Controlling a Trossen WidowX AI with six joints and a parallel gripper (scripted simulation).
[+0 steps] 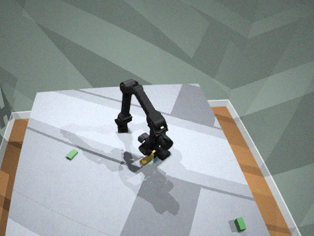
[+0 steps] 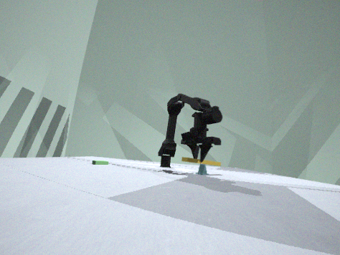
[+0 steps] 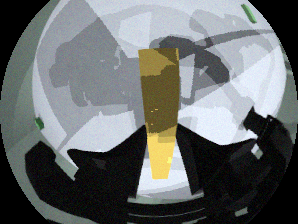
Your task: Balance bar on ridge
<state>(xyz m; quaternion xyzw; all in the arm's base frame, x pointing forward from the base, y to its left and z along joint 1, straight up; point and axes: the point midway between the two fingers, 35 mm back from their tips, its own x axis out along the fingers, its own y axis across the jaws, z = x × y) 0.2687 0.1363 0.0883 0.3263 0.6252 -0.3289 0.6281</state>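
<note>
Right now the yellow bar is 20 mm to the left of my gripper tip and 20 mm behind it.
</note>
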